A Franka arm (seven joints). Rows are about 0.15 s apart.
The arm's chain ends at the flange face. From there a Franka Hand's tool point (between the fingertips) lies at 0.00 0.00 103.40 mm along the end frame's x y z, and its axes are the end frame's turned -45 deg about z.
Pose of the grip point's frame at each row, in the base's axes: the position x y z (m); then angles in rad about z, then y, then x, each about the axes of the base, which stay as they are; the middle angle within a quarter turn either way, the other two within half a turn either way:
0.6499 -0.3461 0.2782 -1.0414 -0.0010 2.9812
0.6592 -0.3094 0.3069 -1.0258 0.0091 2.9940
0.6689 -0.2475 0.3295 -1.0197 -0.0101 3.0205
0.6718 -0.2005 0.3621 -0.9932 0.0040 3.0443
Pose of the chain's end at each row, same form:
0.6500 -0.3296 0.3803 -0.2560 -0.0010 2.9812
0.6583 -0.2942 0.4092 -0.2404 0.0091 2.9940
0.6699 -0.2350 0.4321 -0.2343 -0.0101 3.0205
0.6714 -0.1905 0.4650 -0.2078 0.0040 3.0443

